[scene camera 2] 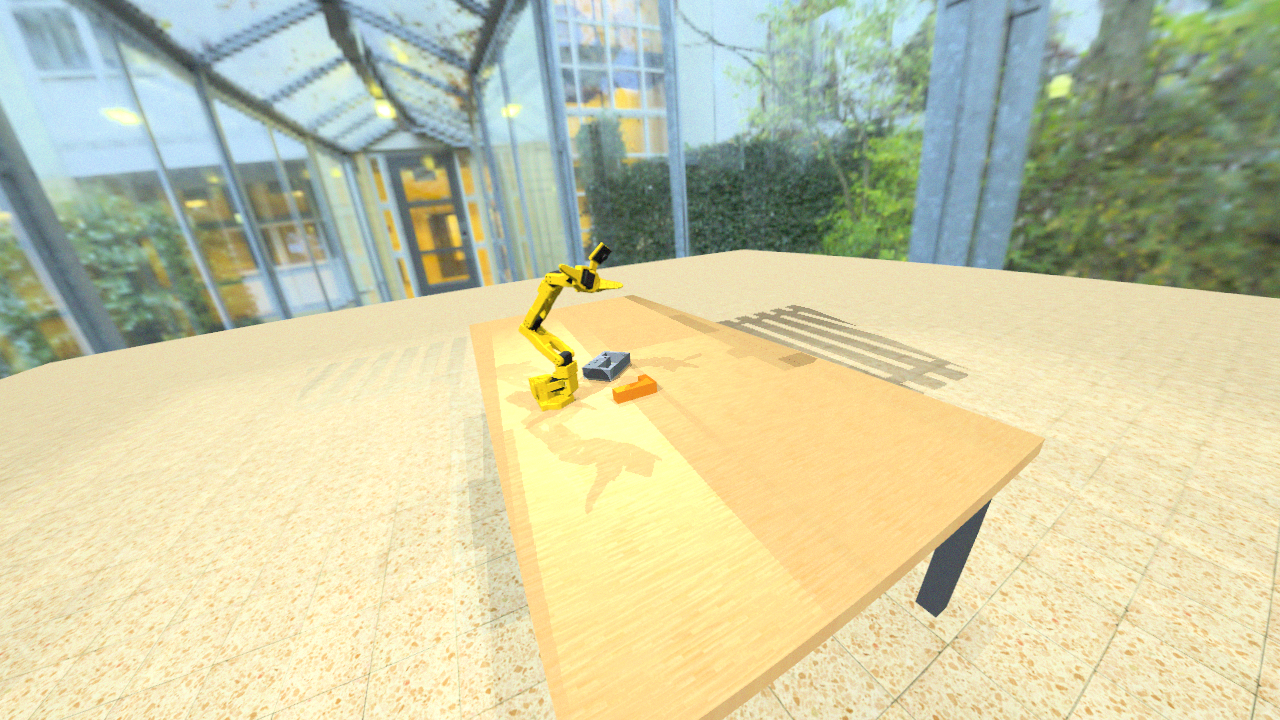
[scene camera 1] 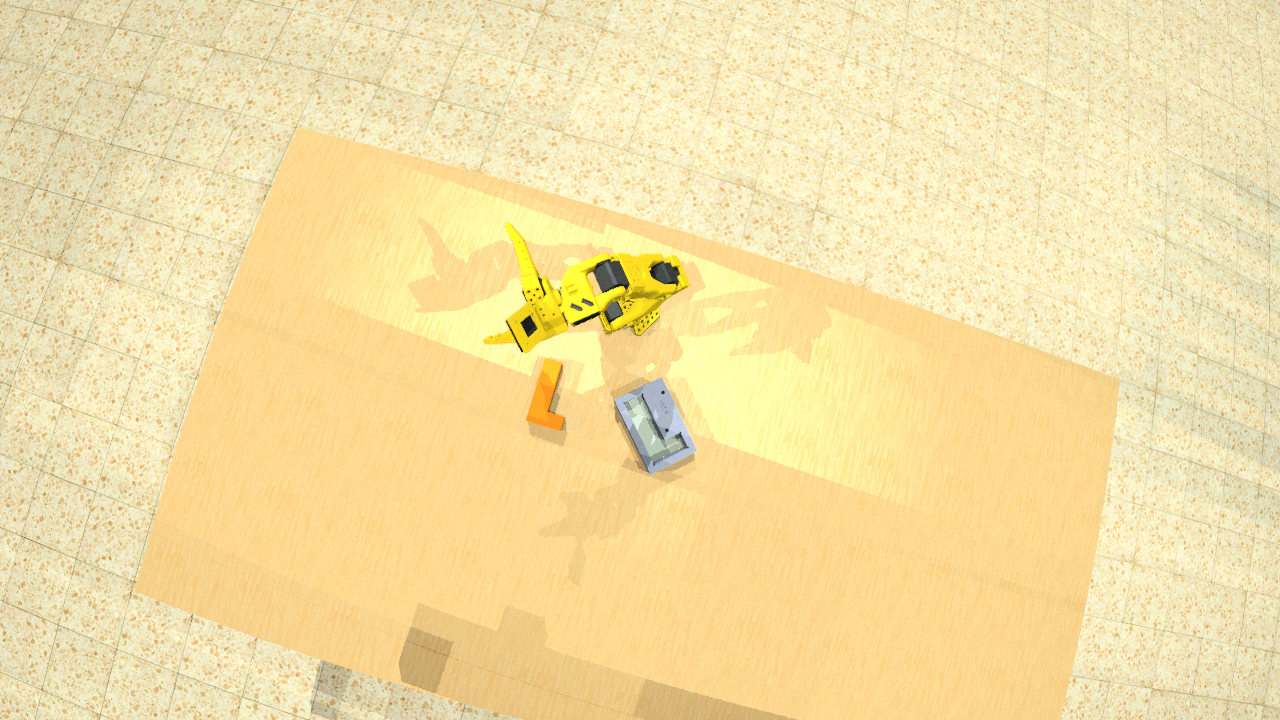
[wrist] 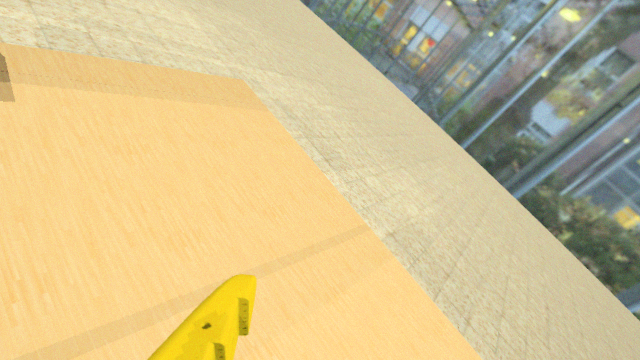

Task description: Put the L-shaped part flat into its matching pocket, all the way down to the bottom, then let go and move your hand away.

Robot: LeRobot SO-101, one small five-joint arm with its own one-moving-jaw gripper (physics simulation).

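Where they show: hand, its tool point: (scene camera 2: 620, 285) (scene camera 1: 486, 338) (wrist: 253, 297); arm's base, origin of its link: (scene camera 2: 561, 398) (scene camera 1: 626, 317).
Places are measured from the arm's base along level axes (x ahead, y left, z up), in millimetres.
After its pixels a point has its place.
Note:
The orange L-shaped part (scene camera 1: 544, 399) @(x 180, y -94, z 30 mm) (scene camera 2: 633, 390) @(x 157, y -114, z 24 mm) lies flat on the table, apart from the grey-blue block (scene camera 1: 665, 408) @(x 139, y 106, z 36 mm) (scene camera 2: 593, 371) @(x 113, y 58, z 27 mm). The block's L-shaped pocket (scene camera 1: 645, 433) @(x 188, y 88, z 5 mm) faces up, with a pale green floor and no part in it. My gripper (scene camera 1: 497, 282) (scene camera 2: 591, 276) is fully open and empty, its jaws spread wide. It is raised high above the table, beyond the part's upper end in scene camera 1. In the wrist view one notched jaw (wrist: 220, 322) @(x 132, y -139, z 300 mm) shows; the moving jaw is out of the picture. The part and block do not show there.
The wooden table (scene camera 1: 358, 501) @(x 440, y -359, z 0 mm) (scene camera 2: 760, 501) @(x 170, y -541, z 0 mm) (wrist: 125, 200) @(x 380, y -282, z 0 mm) bears the part, block and arm. The arm's base (scene camera 2: 554, 390) @(x -17, y -12, z 33 mm) stands beside the block in scene camera 2. Arm shadows fall across the table top. The wrist view also shows the table's edge and tiled floor.

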